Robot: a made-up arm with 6 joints.
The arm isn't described. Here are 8 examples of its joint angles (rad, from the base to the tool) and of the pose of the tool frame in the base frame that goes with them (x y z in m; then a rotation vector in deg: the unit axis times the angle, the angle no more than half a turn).
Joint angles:
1: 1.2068 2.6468 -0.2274 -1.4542 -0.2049 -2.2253
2: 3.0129 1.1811 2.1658 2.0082 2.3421 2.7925
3: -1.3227 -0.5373 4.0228 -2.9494 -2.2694 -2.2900
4: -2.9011 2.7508 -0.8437 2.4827 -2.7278 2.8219
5: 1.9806 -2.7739 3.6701 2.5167 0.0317 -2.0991
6: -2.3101 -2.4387 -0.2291 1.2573 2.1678 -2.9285
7: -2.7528 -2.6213 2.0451 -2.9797 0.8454 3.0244
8: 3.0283 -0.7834 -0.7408 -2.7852 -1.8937 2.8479
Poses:
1: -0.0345 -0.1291 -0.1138 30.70 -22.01 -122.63
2: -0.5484 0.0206 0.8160 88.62 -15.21 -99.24
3: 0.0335 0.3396 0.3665 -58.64 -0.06 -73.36
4: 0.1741 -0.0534 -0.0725 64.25 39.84 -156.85
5: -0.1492 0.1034 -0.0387 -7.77 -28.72 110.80
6: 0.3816 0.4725 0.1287 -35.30 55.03 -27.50
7: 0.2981 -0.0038 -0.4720 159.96 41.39 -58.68
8: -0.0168 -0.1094 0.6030 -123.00 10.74 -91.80
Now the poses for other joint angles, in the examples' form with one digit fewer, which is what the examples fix.
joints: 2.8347 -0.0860 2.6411 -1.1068 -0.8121 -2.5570
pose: 0.314 -0.044 1.003 27.7 -59.5 -45.0
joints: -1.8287 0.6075 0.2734 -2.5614 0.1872 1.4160
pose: -0.052 -0.584 0.510 67.3 -44.6 -111.4
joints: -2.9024 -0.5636 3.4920 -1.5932 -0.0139 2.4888
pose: 0.545 0.130 0.496 111.1 40.0 -50.0
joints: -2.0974 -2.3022 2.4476 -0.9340 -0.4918 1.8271
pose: 0.161 0.416 -0.380 62.2 55.8 -36.7
